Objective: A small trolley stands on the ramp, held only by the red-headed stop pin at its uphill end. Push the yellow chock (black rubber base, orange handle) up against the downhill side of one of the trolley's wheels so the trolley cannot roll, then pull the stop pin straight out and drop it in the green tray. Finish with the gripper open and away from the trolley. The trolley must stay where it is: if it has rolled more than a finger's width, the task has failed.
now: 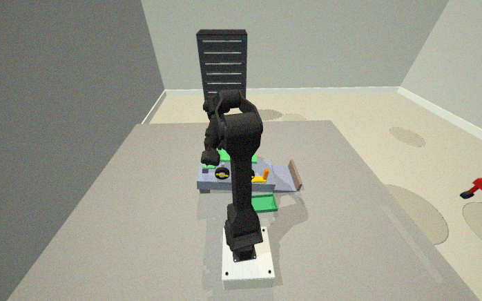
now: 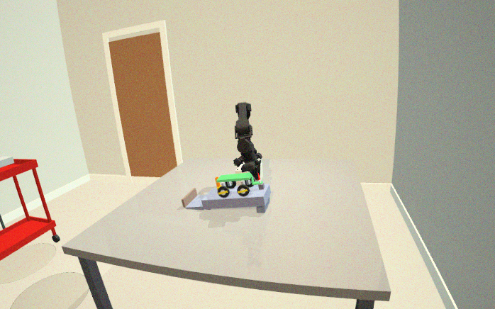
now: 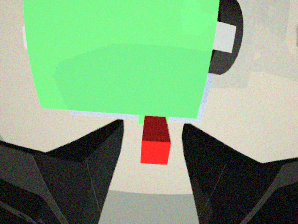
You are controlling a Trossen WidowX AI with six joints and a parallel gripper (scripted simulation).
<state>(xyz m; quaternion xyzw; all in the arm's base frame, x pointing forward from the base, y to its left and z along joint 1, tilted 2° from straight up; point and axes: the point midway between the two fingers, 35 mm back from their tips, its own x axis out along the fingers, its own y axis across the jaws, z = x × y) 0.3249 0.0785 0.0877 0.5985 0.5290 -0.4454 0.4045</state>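
Right now the red-headed stop pin is 1 cm below my gripper tip. From my gripper tip the other things lie so: yellow chock 6 cm behind, 20 cm to the right, 6 cm below; grey-blue ramp 1 cm ahead, 11 cm to the right, 10 cm below; green-decked trolley 1 cm ahead, 11 cm to the right, 3 cm below.
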